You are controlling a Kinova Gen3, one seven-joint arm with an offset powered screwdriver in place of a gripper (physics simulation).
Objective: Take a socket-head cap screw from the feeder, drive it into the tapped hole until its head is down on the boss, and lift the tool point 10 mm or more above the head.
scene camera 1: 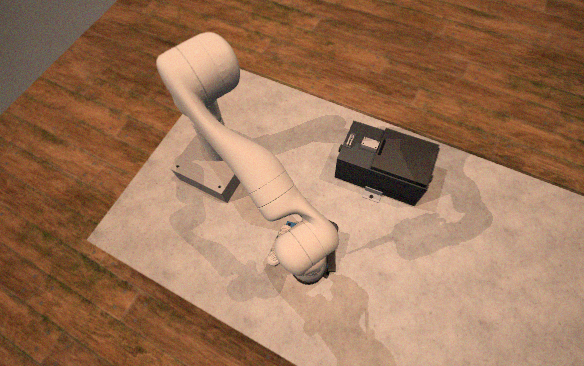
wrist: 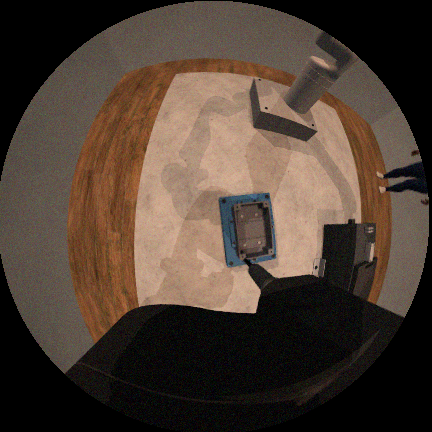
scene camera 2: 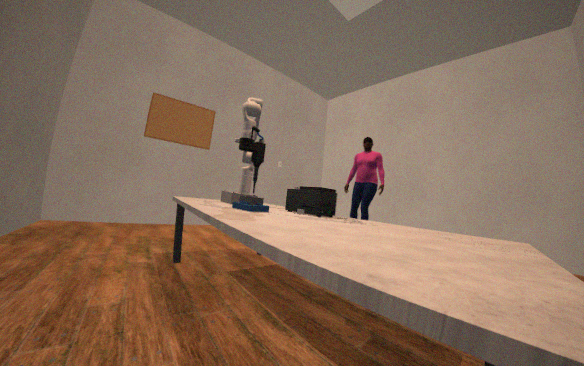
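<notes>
The screwdriver [scene camera 2: 254, 191] [wrist: 247, 260] points down over the workpiece; in the wrist view its thin tip overlaps the near edge of the grey housing, by a corner. In scene camera 1 the arm hides the tip. Whether a screw sits on the tip is too small to tell, and so is the height gap. The open grey housing [scene camera 2: 254, 200] [wrist: 237, 227] with corner bosses sits on a blue fixture plate [scene camera 2: 250, 207] [wrist: 226, 215]. Screw heads in its holes cannot be made out. The black feeder [scene camera 1: 405, 157] [scene camera 2: 311, 201] [wrist: 340, 250] stands apart, with a small metal tab [scene camera 1: 372, 194] [wrist: 318, 267] low on its side.
The arm's grey base block [scene camera 1: 205, 175] [wrist: 280, 125] stands on the pale table [scene camera 1: 500, 225] [scene camera 2: 400, 260] [wrist: 300, 200]. A person [scene camera 2: 367, 170] [wrist: 410, 171] in a pink top stands beyond the table, on the feeder's side. Arm shadows cross the table.
</notes>
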